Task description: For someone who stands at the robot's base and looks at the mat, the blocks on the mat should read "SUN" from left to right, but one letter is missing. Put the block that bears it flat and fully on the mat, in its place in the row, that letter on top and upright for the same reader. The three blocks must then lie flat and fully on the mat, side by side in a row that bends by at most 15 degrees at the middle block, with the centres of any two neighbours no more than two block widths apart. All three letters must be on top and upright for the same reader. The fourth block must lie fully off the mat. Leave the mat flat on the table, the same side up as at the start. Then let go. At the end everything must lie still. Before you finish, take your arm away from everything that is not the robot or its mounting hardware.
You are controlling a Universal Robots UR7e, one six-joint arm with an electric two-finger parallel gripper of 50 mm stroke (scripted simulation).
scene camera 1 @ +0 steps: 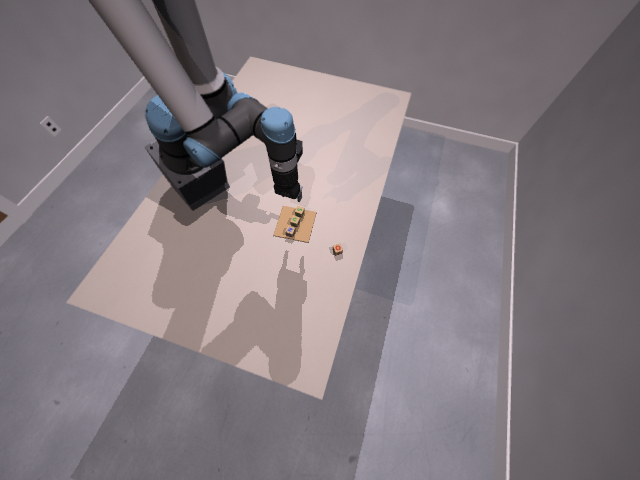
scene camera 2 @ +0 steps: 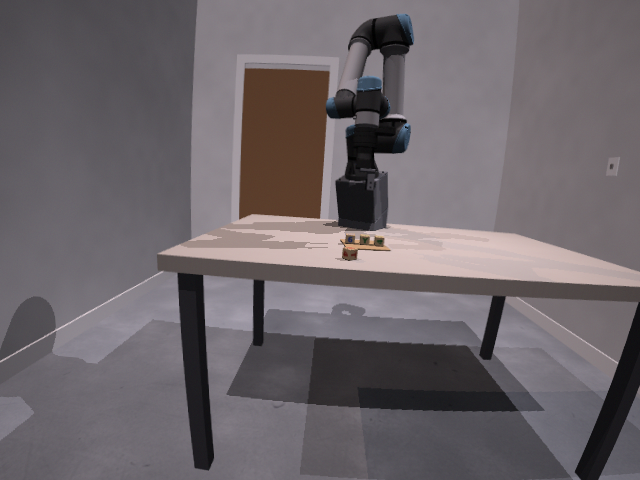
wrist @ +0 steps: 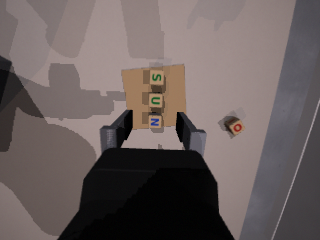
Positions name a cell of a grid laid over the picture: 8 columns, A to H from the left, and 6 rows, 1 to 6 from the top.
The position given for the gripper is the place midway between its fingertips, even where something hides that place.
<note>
In view: the gripper (wrist: D4) and a tan mat (scene camera 1: D3).
The tan mat shows as well in the wrist view (wrist: D3).
</note>
